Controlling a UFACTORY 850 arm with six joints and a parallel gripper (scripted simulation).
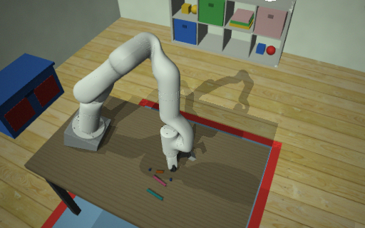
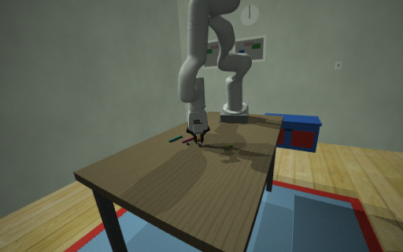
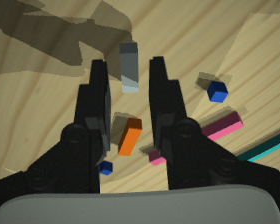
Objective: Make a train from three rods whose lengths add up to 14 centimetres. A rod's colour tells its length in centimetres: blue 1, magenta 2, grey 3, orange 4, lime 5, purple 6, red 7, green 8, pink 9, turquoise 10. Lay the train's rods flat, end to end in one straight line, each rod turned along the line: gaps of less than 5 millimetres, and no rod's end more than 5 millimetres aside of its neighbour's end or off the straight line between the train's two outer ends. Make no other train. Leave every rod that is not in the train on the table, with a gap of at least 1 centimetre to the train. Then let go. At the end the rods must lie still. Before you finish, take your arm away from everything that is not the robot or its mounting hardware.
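My hand is 30 mm above the grey rod. The rest, counted from my hand: pink rod 50 mm behind, 90 mm to the right, 30 mm below; then orange rod 70 mm behind, 30 mm to the right, 30 mm below; then lime rod 10 mm behind, 160 mm to the left, 30 mm below.
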